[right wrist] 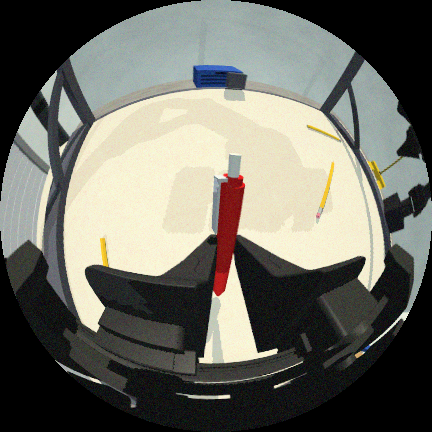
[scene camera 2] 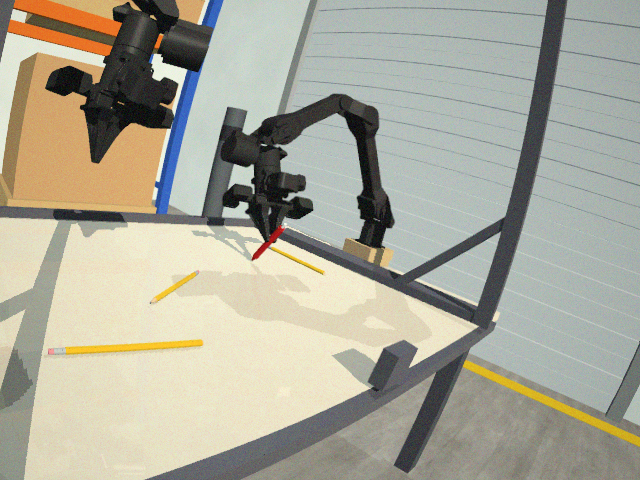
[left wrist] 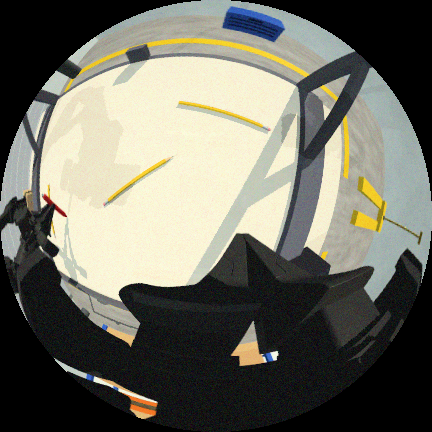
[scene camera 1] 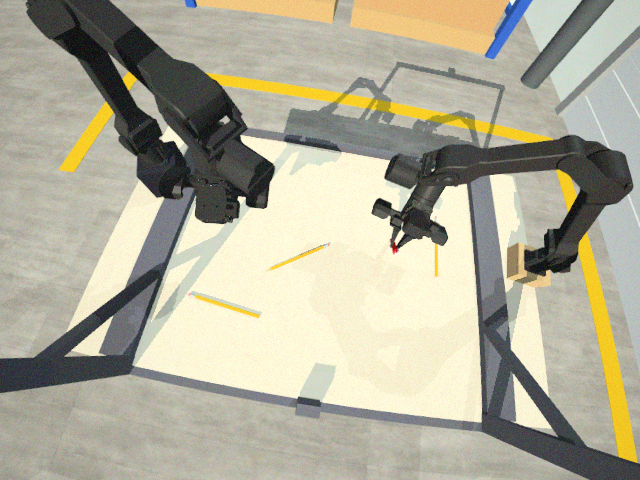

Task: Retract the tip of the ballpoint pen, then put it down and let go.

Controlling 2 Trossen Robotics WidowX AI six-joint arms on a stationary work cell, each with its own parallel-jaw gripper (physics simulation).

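Frame: origin at the left arm's base, x up, y left, z back, level; metres.
Where they show: left gripper, fingertip midpoint: (scene camera 2: 95, 162) (left wrist: 240, 238); right gripper, fingertip midpoint: (right wrist: 224, 240) (scene camera 2: 270, 242) (left wrist: 53, 202) (scene camera 1: 393, 248); left arm's base, link origin: (right wrist: 401, 209) (scene camera 1: 155, 157); right arm's base, link origin: (scene camera 2: 370, 244) (scene camera 1: 534, 263).
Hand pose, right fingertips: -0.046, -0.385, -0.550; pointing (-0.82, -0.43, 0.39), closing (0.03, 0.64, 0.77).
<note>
Each offset is from my right fingertips to the centre of the thing, as dx, dy, dz. Level surfaces: height alone.
A red ballpoint pen @(-0.004, +0.008, -0.008) (scene camera 1: 394, 249) (scene camera 2: 268, 243) (left wrist: 56, 207) (right wrist: 230, 210) is held above the table. In scene camera 2 it is tilted, with its pale button end up and its red pointed end down. In the right wrist view the pale button stands out from the barrel beside a grey clip, and no writing tip can be made out at the pointed end. My right gripper (scene camera 2: 269, 239) is shut on the pen's barrel. My left gripper (scene camera 2: 96, 160) (left wrist: 240, 238) is shut and empty, high up and well apart from the pen.
Three yellow pencils lie on the pale table top @(dx -0.061) (scene camera 1: 310, 356): one pencil @(-0.057, +0.054, +0.239) (scene camera 1: 298, 256) (scene camera 2: 174, 287) near the middle, another pencil @(-0.057, -0.023, +0.447) (scene camera 1: 227, 305) (scene camera 2: 129, 347) at the lower left, and a third pencil @(-0.057, -0.008, -0.158) (scene camera 1: 436, 260) (scene camera 2: 298, 260) near the right gripper. Dark frame bars edge the table.
</note>
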